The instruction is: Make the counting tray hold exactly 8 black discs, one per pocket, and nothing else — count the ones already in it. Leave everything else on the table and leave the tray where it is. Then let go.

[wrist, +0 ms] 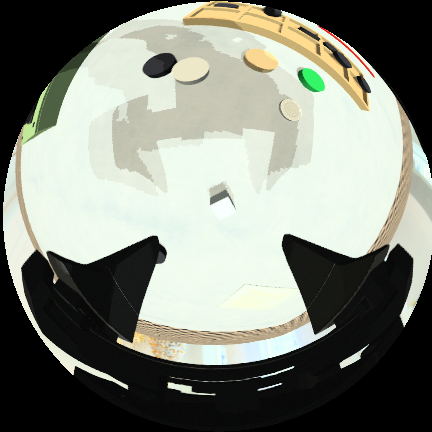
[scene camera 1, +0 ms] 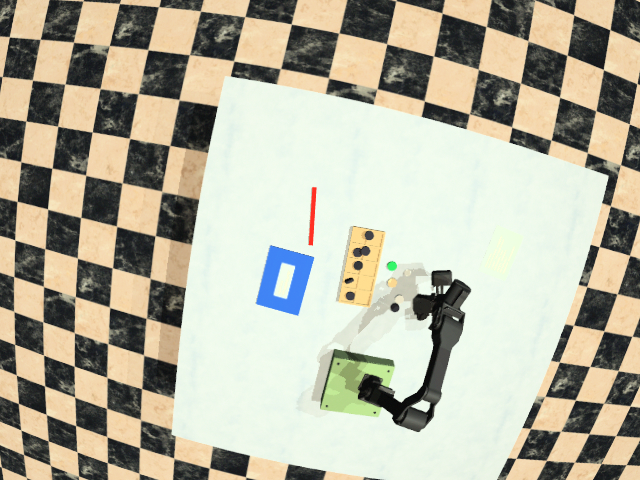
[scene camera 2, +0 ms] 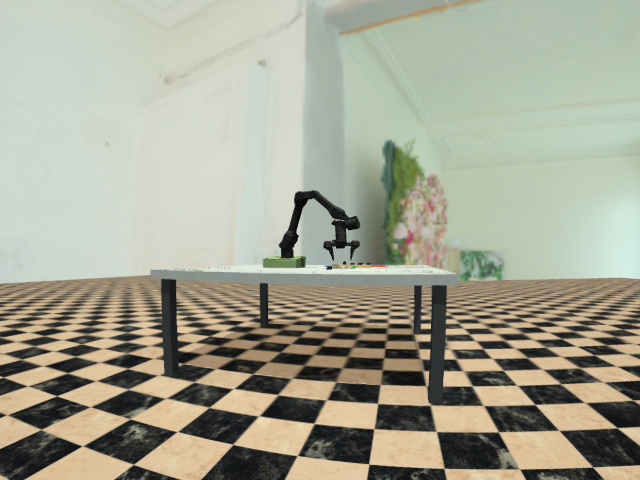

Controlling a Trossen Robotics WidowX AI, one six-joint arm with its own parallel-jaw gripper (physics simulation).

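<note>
The tan counting tray (scene camera 1: 368, 283) (wrist: 215, 22) holds several black discs; one tray disc (scene camera 1: 349, 280) looks tipped on edge, and two others (scene camera 1: 357, 252) (scene camera 1: 365, 250) lie close together. A loose black disc (scene camera 1: 394, 307) (wrist: 160, 65) lies beside a cream disc (scene camera 1: 399, 298) (wrist: 191, 70), between tray and arm. Another dark disc (wrist: 161, 254) shows partly behind the left finger in the wrist view. My gripper (scene camera 2: 342, 259) (wrist: 221, 241) is open and empty, pointing down above the table, on the side of the loose discs away from the tray.
An orange disc (scene camera 1: 391, 282) (wrist: 260, 60), green disc (scene camera 1: 391, 265) (wrist: 311, 79) and small pale disc (scene camera 1: 407, 272) (wrist: 290, 109) lie near the tray. A white cube (wrist: 222, 207), blue frame (scene camera 1: 266, 273), red bar (scene camera 1: 312, 217), pale yellow patch (scene camera 1: 502, 253) and green base block (scene camera 1: 336, 387) also show.
</note>
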